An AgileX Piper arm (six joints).
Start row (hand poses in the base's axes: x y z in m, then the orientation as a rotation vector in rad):
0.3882 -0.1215 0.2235 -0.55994 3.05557 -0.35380
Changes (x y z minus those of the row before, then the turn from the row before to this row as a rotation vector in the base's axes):
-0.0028 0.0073 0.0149 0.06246 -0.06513 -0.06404
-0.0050 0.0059 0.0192 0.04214 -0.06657 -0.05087
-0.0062 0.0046 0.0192 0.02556 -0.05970 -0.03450
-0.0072 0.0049 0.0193 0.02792 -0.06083 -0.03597
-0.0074 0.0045 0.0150 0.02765 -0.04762 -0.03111
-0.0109 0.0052 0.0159 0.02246 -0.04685 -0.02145
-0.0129 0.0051 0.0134 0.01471 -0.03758 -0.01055
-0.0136 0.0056 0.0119 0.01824 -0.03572 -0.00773
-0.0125 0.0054 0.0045 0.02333 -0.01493 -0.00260
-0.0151 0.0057 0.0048 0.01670 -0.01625 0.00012
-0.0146 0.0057 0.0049 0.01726 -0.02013 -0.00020
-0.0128 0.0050 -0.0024 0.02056 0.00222 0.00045
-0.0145 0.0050 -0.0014 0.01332 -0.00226 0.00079
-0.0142 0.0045 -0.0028 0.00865 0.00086 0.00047
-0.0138 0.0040 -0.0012 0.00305 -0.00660 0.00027
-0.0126 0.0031 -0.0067 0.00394 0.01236 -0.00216
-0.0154 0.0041 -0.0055 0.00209 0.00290 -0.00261
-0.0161 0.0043 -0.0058 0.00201 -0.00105 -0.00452
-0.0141 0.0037 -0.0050 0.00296 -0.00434 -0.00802
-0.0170 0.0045 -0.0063 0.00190 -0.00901 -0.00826
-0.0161 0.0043 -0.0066 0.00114 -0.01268 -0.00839
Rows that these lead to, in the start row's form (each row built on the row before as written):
0.3854 -0.1142 0.2384 -0.43970 3.01505 -0.27110
0.3804 -0.1083 0.2576 -0.34385 2.96385 -0.22063
0.3742 -0.1037 0.2768 -0.27817 2.91275 -0.19335
0.3670 -0.0988 0.2961 -0.21174 2.85925 -0.16370
0.3596 -0.0943 0.3111 -0.15581 2.81667 -0.13343
0.3487 -0.0891 0.3270 -0.11586 2.77266 -0.10885
0.3358 -0.0840 0.3404 -0.09445 2.73632 -0.09238
0.3222 -0.0784 0.3523 -0.07639 2.70148 -0.07059
0.3097 -0.0730 0.3568 -0.06506 2.68691 -0.04026
0.2946 -0.0673 0.3616 -0.05946 2.67064 -0.01824
0.2800 -0.0616 0.3665 -0.05321 2.65034 0.00412
0.2672 -0.0566 0.3641 -0.04700 2.65211 0.03159
0.2527 -0.0516 0.3627 -0.04365 2.64942 0.04943
0.2385 -0.0471 0.3599 -0.04138 2.64994 0.06107
0.2247 -0.0431 0.3587 -0.04086 2.64321 0.06496
0.2121 -0.0400 0.3520 -0.03639 2.65540 0.06991
0.1967 -0.0359 0.3465 -0.03216 2.65820 0.07193
0.1806 -0.0316 0.3407 -0.02553 2.65705 0.07308
0.1665 -0.0279 0.3357 -0.01405 2.65252 0.07424
0.1495 -0.0234 0.3294 -0.00280 2.64332 0.07379
0.1334 -0.0191 0.3228 0.00818 2.63044 0.07223

